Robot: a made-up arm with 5 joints.
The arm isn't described. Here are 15 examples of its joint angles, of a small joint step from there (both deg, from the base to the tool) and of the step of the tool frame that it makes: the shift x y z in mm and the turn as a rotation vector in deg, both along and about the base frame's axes.
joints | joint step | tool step
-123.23 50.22 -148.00 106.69 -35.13 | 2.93 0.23 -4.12 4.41 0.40 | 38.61 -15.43 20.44 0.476 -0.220 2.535
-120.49 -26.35 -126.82 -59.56 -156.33 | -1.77 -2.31 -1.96 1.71 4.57 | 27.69 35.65 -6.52 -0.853 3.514 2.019
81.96 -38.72 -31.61 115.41 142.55 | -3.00 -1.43 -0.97 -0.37 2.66 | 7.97 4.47 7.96 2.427 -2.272 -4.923
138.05 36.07 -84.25 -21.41 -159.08 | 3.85 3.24 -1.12 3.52 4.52 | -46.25 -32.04 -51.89 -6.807 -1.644 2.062
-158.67 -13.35 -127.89 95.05 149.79 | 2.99 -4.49 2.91 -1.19 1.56 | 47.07 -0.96 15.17 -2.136 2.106 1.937
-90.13 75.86 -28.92 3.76 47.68 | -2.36 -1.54 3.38 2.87 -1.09 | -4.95 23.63 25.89 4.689 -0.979 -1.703
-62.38 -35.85 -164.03 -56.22 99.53 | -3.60 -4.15 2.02 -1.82 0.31 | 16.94 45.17 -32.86 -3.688 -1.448 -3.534
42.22 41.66 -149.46 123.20 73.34 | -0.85 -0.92 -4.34 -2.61 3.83 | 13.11 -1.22 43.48 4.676 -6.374 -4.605
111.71 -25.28 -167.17 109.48 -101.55 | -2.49 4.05 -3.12 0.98 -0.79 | -14.23 36.29 0.86 -1.516 -1.401 -2.380
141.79 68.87 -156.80 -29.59 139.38 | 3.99 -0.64 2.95 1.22 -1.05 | -44.93 -42.68 -15.72 -1.323 -3.407 3.532
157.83 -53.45 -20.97 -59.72 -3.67 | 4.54 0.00 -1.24 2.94 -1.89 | -9.63 -5.42 6.09 0.715 -2.067 3.243
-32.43 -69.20 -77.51 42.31 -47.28 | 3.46 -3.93 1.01 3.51 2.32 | -28.04 10.31 -20.59 2.236 -0.642 4.025
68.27 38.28 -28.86 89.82 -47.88 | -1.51 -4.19 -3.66 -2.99 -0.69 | 21.63 41.05 -8.09 10.280 -3.509 -1.551
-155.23 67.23 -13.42 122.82 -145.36 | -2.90 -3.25 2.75 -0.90 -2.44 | 6.57 1.84 18.33 -0.713 1.217 -5.334
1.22 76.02 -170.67 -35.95 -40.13 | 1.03 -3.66 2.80 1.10 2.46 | -0.63 15.50 32.15 1.863 0.297 2.627
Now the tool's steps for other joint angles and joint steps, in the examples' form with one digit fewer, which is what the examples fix.
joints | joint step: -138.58 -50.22 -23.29 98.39 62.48 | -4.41 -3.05 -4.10 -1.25 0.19
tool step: -17.5 -4.3 34.2 -5.26 6.55 -4.58
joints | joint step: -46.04 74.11 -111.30 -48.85 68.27 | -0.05 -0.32 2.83 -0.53 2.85
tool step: -5.4 5.9 -13.5 3.40 -0.67 -0.30
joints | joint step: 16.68 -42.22 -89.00 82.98 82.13 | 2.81 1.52 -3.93 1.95 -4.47
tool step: -5.9 7.8 15.1 -3.04 -1.48 5.77
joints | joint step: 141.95 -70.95 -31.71 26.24 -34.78 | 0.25 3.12 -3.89 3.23 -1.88
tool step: -11.8 9.0 16.4 -0.08 -3.06 0.73
